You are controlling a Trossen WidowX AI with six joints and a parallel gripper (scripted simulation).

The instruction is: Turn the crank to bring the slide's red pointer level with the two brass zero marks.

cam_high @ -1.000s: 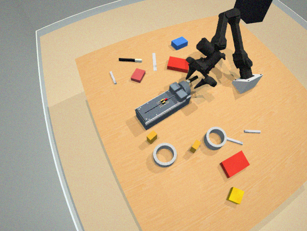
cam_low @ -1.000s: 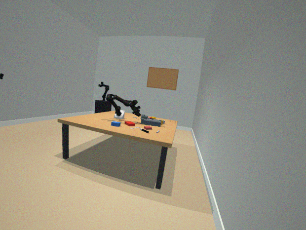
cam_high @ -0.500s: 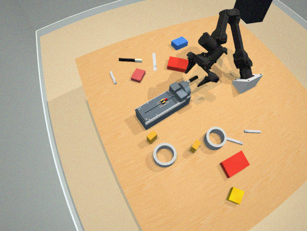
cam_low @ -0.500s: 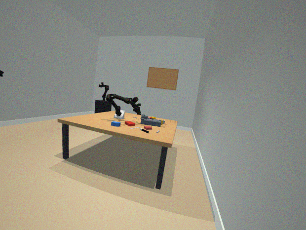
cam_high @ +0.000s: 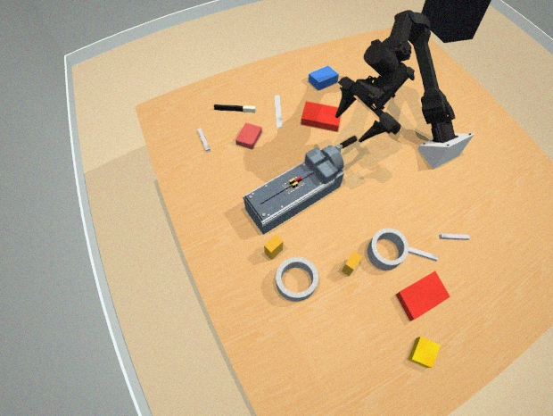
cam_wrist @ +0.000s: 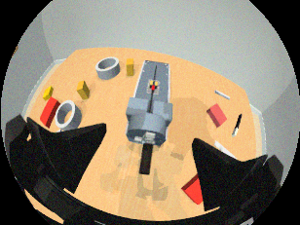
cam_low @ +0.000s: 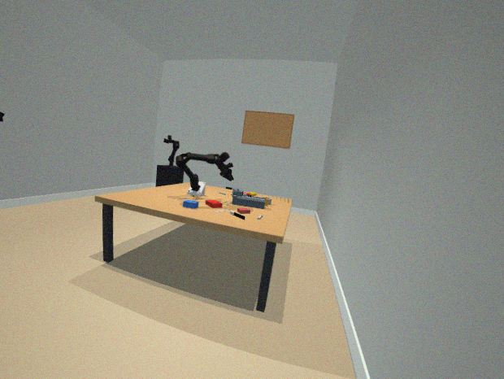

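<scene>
My gripper tip is 2 cm past the dark crank handle, 1 cm to the left of it and 7 cm above it. The rest, counted from my gripper tip: red block 20 cm ahead, 21 cm to the right, 18 cm below; blue block 13 cm behind, 37 cm to the right, 17 cm below; red pointer 14 cm ahead, 4 cm to the left, 10 cm below.
</scene>
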